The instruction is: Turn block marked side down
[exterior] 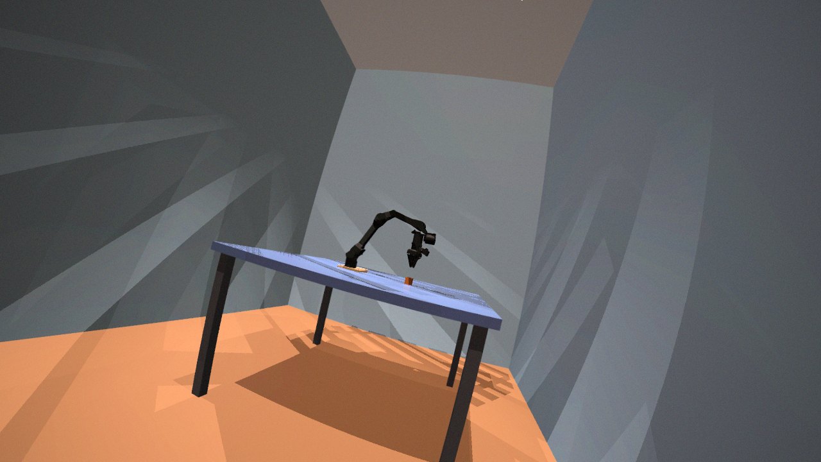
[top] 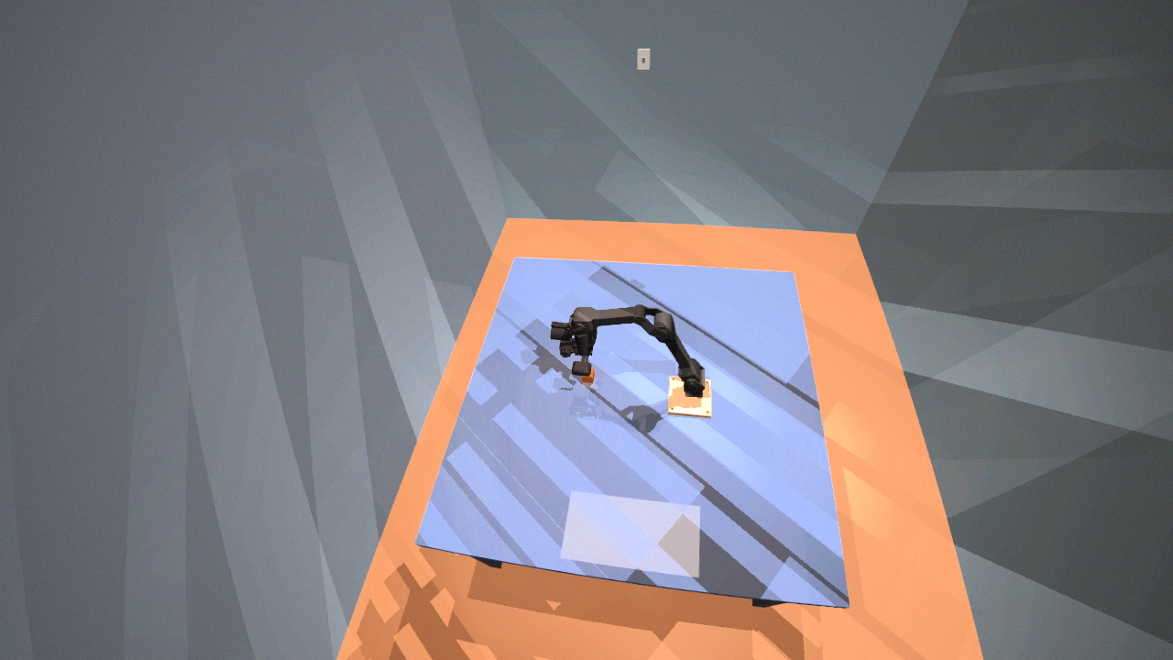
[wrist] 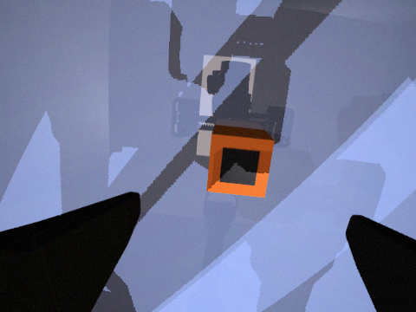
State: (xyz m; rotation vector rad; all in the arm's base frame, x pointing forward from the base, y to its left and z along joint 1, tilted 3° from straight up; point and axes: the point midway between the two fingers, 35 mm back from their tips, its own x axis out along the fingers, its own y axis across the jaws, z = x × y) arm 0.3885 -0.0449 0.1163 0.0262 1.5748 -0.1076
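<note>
My gripper tip is now 7 cm above the block.
</note>
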